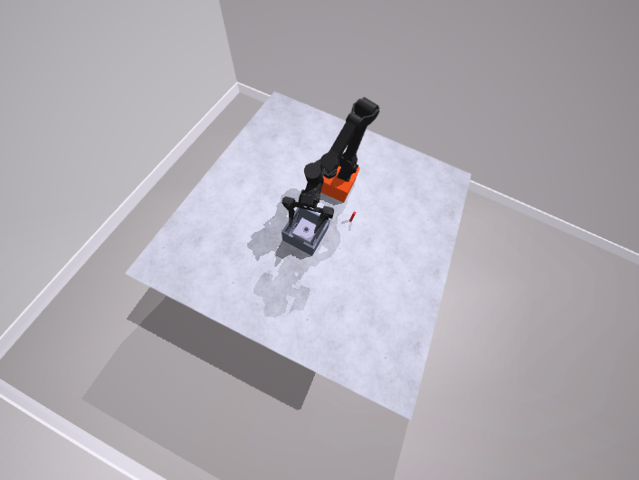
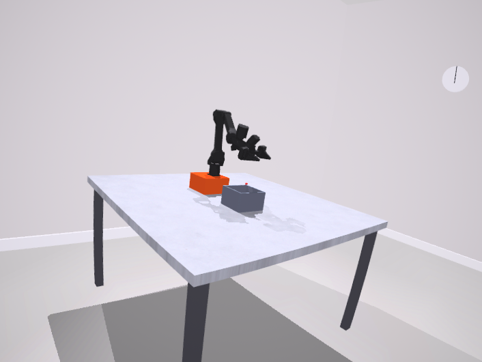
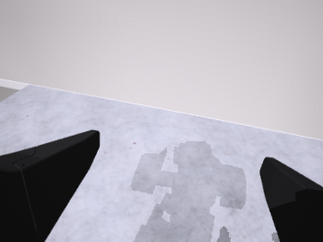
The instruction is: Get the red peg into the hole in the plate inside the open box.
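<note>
My gripper tip is 26 cm past the red peg, 17 cm to the right of it and 23 cm above it. The rest, counted from my gripper tip: grey box 10 cm behind, 1 cm to the right, 24 cm below; pale plate 10 cm behind, 1 cm to the right, 22 cm below.
</note>
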